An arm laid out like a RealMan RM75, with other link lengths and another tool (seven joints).
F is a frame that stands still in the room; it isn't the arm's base.
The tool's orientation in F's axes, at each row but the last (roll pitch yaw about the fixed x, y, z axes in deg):
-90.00 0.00 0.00
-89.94 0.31 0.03
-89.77 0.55 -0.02
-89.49 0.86 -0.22
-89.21 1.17 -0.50
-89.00 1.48 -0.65
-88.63 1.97 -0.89
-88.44 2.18 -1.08
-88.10 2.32 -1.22
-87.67 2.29 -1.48
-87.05 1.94 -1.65
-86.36 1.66 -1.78
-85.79 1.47 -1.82
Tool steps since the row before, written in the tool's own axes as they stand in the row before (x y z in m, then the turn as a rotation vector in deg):
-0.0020 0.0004 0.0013 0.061 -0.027 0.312
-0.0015 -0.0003 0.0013 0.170 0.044 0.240
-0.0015 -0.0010 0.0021 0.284 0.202 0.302
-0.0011 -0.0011 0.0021 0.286 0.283 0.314
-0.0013 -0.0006 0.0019 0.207 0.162 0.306
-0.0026 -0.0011 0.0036 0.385 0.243 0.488
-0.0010 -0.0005 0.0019 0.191 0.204 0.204
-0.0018 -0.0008 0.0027 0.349 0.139 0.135
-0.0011 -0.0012 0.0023 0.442 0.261 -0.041
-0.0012 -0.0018 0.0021 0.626 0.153 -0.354
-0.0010 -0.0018 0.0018 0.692 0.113 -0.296
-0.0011 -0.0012 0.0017 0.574 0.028 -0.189
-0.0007 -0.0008 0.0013 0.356 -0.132 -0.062
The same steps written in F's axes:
-0.0020 0.0013 -0.0004 0.061 0.312 0.027
-0.0015 0.0013 0.0003 0.170 0.240 -0.045
-0.0015 0.0021 0.0010 0.282 0.303 -0.204
-0.0011 0.0021 0.0011 0.283 0.315 -0.284
-0.0013 0.0019 0.0007 0.206 0.306 -0.162
-0.0025 0.0036 0.0012 0.384 0.488 -0.244
-0.0010 0.0019 0.0006 0.187 0.206 -0.206
-0.0017 0.0027 0.0009 0.346 0.132 -0.148
-0.0010 0.0023 0.0013 0.430 -0.041 -0.280
-0.0011 0.0021 0.0019 0.610 -0.363 -0.192
-0.0009 0.0017 0.0019 0.679 -0.309 -0.151
-0.0010 0.0017 0.0013 0.567 -0.205 -0.057
-0.0006 0.0013 0.0009 0.357 -0.083 0.118

